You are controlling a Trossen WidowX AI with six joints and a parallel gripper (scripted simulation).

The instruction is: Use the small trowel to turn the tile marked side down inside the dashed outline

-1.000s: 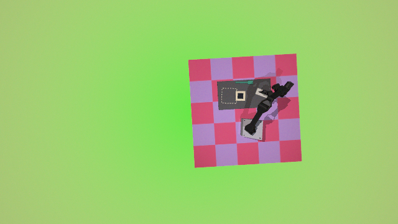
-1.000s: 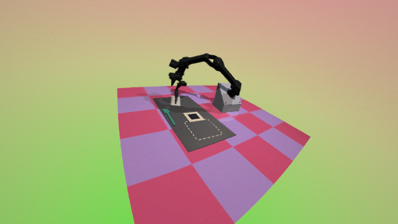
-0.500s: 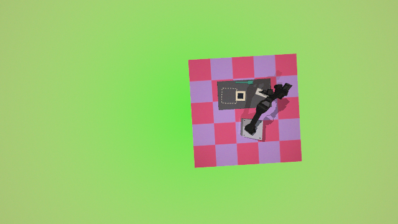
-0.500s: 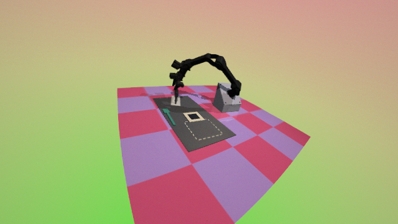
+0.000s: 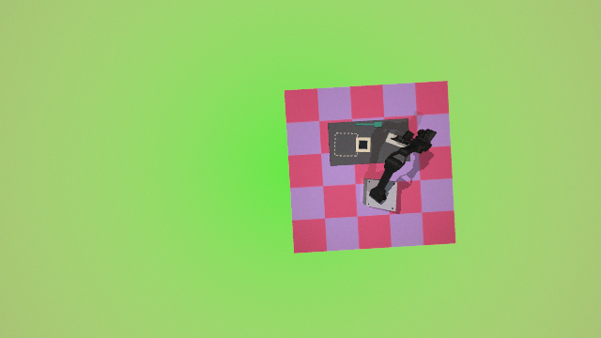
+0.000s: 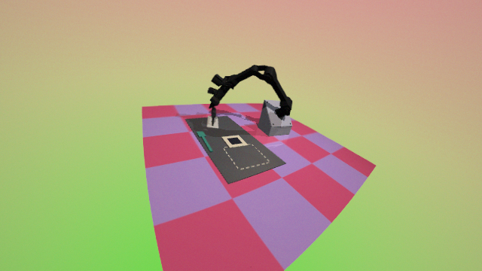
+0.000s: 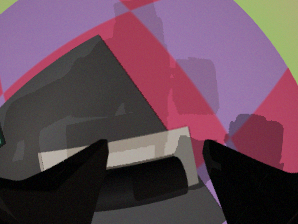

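My gripper tip is now 2 cm short of the dark mat, 29 cm to the right of it and 11 cm above it. The rest, counted from my gripper tip: green trowel (16 cm ahead, 26 cm to the left, 9 cm below); then cream tile (1 cm ahead, 34 cm to the left, 9 cm below).
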